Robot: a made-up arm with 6 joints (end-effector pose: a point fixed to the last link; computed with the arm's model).
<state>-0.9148 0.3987 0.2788 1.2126 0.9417 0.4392</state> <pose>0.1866 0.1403 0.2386 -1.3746 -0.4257 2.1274</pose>
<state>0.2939 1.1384 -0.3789 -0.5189 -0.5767 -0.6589</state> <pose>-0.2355 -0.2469 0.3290 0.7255 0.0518 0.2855</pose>
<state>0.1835 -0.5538 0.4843 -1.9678 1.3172 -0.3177</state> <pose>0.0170 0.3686 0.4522 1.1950 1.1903 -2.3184</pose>
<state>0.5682 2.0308 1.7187 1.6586 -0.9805 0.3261</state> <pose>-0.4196 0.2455 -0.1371 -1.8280 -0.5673 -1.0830</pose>
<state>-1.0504 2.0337 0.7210 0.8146 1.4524 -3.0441</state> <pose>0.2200 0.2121 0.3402 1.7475 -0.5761 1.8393</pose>
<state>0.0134 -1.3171 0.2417 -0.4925 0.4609 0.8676</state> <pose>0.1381 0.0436 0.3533 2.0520 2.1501 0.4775</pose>
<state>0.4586 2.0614 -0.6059 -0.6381 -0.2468 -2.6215</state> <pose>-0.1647 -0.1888 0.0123 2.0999 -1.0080 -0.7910</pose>
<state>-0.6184 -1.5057 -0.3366 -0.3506 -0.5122 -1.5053</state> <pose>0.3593 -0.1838 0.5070 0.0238 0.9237 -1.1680</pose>
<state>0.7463 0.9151 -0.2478 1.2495 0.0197 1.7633</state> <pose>-0.1540 0.0450 0.1405 -0.9534 0.1707 1.1815</pose>
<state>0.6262 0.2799 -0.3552 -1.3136 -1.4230 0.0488</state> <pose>0.4448 -0.1535 0.3723 0.0994 2.2402 1.0579</pose>
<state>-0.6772 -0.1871 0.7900 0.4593 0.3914 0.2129</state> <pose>0.0187 -0.0295 0.3167 -0.3970 0.6807 0.9453</pose>
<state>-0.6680 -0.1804 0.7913 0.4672 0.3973 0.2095</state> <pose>0.0200 -0.0302 0.3145 -0.3921 0.6748 0.9547</pose>
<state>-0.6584 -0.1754 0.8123 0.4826 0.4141 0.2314</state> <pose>0.0232 -0.0300 0.3105 -0.4096 0.6961 0.9775</pose>
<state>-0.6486 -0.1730 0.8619 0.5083 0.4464 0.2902</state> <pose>0.0289 -0.0291 0.3041 -0.4597 0.7589 1.0192</pose>
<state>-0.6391 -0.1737 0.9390 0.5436 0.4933 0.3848</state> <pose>0.0367 -0.0283 0.2955 -0.5402 0.8658 1.0777</pose>
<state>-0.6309 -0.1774 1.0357 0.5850 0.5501 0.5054</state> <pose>0.0455 -0.0293 0.2859 -0.6401 1.0101 1.1457</pose>
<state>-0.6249 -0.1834 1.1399 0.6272 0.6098 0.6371</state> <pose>0.0538 -0.0329 0.2769 -0.7437 1.1769 1.2138</pose>
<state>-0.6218 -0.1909 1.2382 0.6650 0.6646 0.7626</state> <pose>0.0605 -0.0385 0.2701 -0.8355 1.3444 1.2729</pose>
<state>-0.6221 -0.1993 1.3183 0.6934 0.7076 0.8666</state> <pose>0.0650 -0.0446 0.2662 -0.9050 1.4893 1.3160</pose>
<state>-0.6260 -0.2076 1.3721 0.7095 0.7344 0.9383</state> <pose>0.0673 -0.0493 0.2653 -0.9490 1.5926 1.3392</pose>
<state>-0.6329 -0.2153 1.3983 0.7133 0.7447 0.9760</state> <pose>0.0676 -0.0515 0.2663 -0.9707 1.6480 1.3435</pose>
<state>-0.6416 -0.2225 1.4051 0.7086 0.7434 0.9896</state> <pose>0.0668 -0.0517 0.2684 -0.9780 1.6686 1.3350</pose>
